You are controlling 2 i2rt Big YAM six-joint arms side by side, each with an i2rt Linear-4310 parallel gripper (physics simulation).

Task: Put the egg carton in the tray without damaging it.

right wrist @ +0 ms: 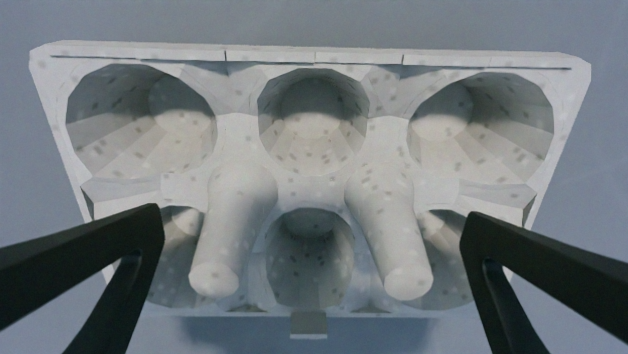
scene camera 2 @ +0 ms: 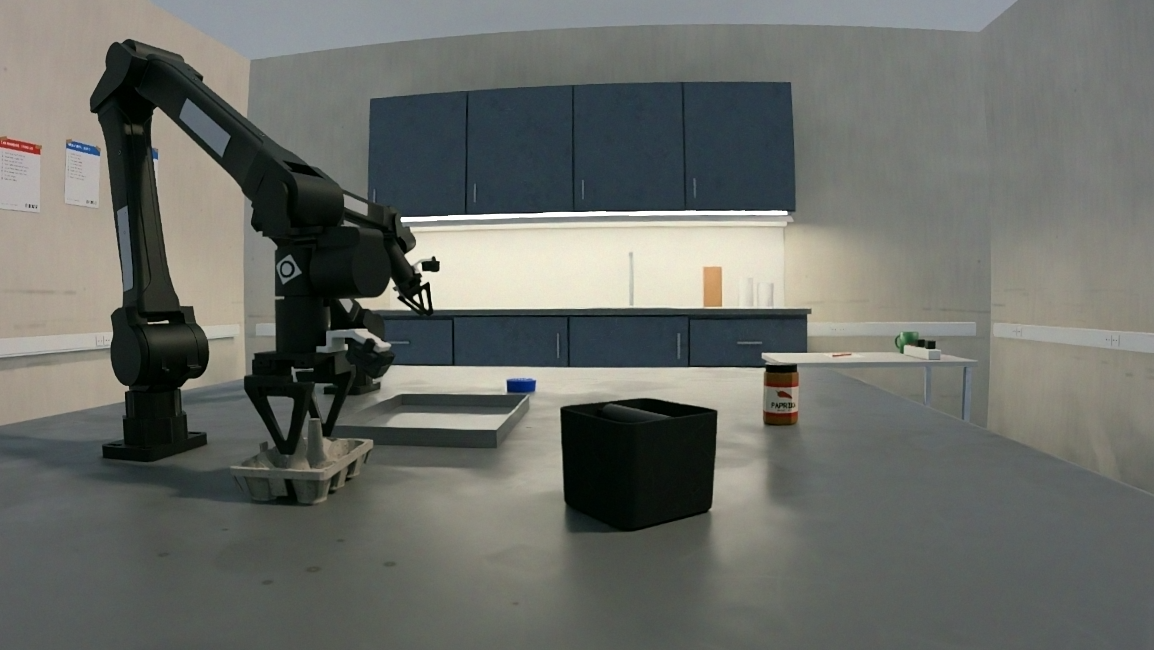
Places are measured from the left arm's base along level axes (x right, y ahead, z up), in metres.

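Where they show: left gripper, fingertip midpoint: [scene camera 2: 427, 314]; right gripper, fingertip midpoint: [right wrist: 313, 224] [scene camera 2: 307, 445]; left arm's base at its link origin: [scene camera 2: 353, 391]; right arm's base at its link origin: [scene camera 2: 156, 450].
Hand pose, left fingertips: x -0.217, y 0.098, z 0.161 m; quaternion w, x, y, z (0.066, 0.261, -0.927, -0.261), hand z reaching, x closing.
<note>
Each offset is from my left fingertips to the top centre of the thing.
The grey egg carton @(dx +0.921, dy +0.196, dz -0.095 m) [scene camera 2: 303, 486] [right wrist: 312, 189] sits upright on the table at the left of the scene view, its cups empty and two tall posts rising from its middle. My right gripper [scene camera 2: 308, 440] [right wrist: 313, 224] is open, its fingers low over the carton, one on either side of the two posts. Whether the fingertips touch the carton is hard to tell. The shallow grey tray @(dx +0.550, dy +0.220, dz -0.136 m) [scene camera 2: 452, 437] lies behind and to the right of the carton in the scene view, with its inside bare. My left gripper [scene camera 2: 423, 306] is open and raised, farther back above the table, holding nothing.
A black open box @(dx +0.937, dy +0.541, dz -0.068 m) [scene camera 2: 637, 468] with a dark object inside stands right of the carton. A blue round object @(dx +0.144, dy +0.264, dz -0.136 m) [scene camera 2: 520, 385] lies behind the tray. A paprika jar @(dx +0.500, dy +0.752, dz -0.068 m) [scene camera 2: 780, 395] stands farther right. A white side table [scene camera 2: 872, 360] is at the back right.
</note>
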